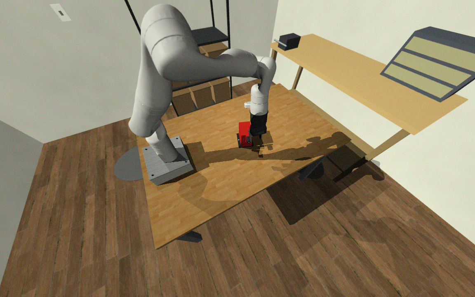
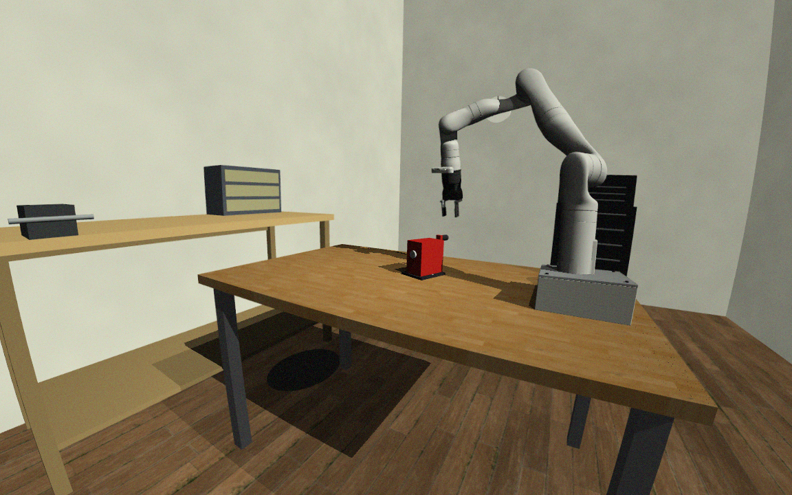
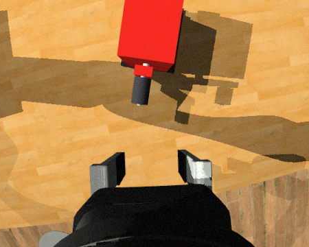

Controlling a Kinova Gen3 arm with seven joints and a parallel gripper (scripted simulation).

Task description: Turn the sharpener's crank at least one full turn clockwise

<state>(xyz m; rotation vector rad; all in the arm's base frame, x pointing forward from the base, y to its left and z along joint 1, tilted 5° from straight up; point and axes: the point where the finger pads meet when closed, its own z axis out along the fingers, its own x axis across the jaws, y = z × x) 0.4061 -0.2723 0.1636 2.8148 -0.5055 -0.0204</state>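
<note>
The dark cylindrical handle lies 10 cm below my hand, 6 cm to the left of it and 1 cm ahead of it.
</note>
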